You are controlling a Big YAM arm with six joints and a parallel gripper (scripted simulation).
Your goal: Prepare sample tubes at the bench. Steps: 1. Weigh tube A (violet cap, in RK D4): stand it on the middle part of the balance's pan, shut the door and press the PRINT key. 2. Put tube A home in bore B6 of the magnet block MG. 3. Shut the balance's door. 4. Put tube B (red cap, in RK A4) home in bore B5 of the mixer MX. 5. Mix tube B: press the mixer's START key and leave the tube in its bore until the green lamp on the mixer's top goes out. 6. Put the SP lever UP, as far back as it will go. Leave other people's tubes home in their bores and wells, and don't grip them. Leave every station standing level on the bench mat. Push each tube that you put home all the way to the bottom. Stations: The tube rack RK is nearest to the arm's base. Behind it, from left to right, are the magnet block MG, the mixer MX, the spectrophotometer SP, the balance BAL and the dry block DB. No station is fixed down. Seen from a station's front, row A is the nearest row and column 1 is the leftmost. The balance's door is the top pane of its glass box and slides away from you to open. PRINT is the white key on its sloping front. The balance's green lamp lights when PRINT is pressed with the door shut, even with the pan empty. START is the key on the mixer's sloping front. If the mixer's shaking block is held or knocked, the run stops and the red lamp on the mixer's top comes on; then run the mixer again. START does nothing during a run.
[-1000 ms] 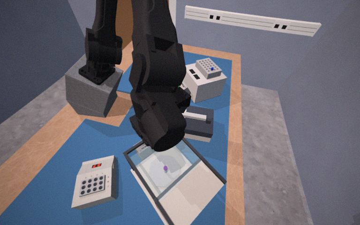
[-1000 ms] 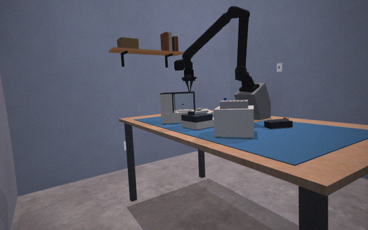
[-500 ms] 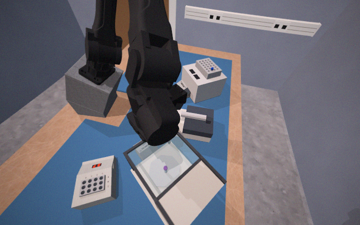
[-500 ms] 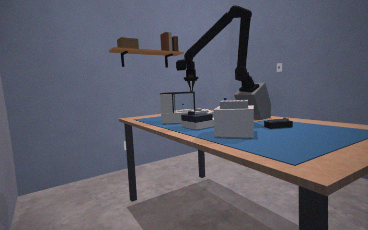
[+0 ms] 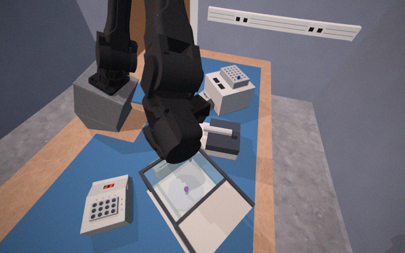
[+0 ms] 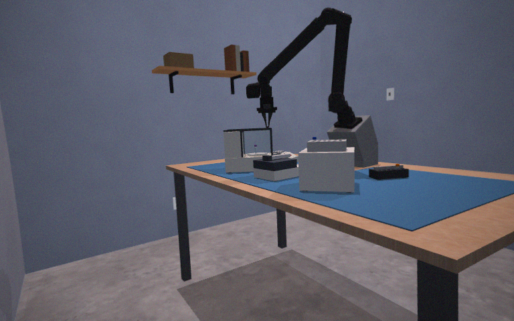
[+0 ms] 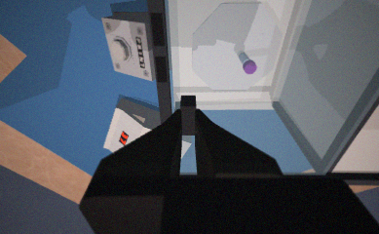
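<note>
The balance door lies 20 mm ahead of my hand, 10 mm to the right of it and 10 mm below it. The rest, counted from my hand: dry block DB (170 mm behind, 120 mm to the right, 190 mm below); SP lever (90 mm ahead, 230 mm to the left, 130 mm below); white print key (80 mm behind, 50 mm to the left, 150 mm below).
</note>
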